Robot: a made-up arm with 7 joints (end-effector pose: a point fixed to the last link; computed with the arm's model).
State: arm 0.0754 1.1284 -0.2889 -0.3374 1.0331 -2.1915 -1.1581
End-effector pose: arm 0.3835 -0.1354 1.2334 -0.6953 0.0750 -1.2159
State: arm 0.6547 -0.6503 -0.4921 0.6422 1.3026 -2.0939 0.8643
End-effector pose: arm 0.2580 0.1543 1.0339 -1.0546 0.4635 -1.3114
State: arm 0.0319 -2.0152 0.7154 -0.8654 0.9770 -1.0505 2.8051
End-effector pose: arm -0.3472 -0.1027 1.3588 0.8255 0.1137 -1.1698
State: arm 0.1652 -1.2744 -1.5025 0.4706 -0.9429 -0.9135 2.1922
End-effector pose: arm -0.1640 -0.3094 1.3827 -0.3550 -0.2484 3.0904
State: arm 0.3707 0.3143 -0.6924 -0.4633 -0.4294 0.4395 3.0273
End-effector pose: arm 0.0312 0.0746 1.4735 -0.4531 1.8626 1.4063
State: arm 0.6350 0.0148 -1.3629 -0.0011 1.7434 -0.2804 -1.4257
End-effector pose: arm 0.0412 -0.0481 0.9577 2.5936 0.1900 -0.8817
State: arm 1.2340 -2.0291 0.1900 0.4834 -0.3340 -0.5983 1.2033
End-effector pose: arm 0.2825 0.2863 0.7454 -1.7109 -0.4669 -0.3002
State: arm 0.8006 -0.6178 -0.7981 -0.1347 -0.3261 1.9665 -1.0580
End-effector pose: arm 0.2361 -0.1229 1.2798 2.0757 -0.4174 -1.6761
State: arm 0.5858 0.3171 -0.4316 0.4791 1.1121 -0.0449 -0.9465
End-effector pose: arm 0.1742 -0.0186 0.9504 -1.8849 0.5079 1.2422
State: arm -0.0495 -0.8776 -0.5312 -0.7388 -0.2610 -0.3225 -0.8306
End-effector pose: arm -0.1660 0.0859 1.3665 -0.9859 -0.7876 -0.1757
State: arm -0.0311 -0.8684 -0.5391 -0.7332 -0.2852 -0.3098 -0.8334
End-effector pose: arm -0.1500 0.0867 1.3652 -1.0024 -0.7513 -0.1855
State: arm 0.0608 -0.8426 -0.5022 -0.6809 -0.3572 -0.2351 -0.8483
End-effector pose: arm -0.0662 0.1072 1.3328 -1.1754 -0.5660 -0.1506
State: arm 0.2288 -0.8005 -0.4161 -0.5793 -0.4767 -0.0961 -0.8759
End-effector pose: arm 0.0703 0.1150 1.2503 -1.4613 -0.1850 -0.0397
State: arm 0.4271 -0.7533 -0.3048 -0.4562 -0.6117 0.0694 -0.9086
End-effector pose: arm 0.1869 0.0784 1.1388 -1.6955 0.3292 0.1474
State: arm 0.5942 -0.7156 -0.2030 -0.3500 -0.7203 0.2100 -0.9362
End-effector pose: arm 0.2435 0.0240 1.0506 -1.7785 0.8040 0.3497
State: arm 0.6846 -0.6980 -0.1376 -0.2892 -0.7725 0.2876 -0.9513
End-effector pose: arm 0.2595 -0.0084 1.0079 -1.7735 1.0730 0.4876
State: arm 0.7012 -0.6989 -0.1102 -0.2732 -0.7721 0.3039 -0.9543
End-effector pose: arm 0.2603 -0.0132 0.9973 -1.7740 1.1281 0.5421
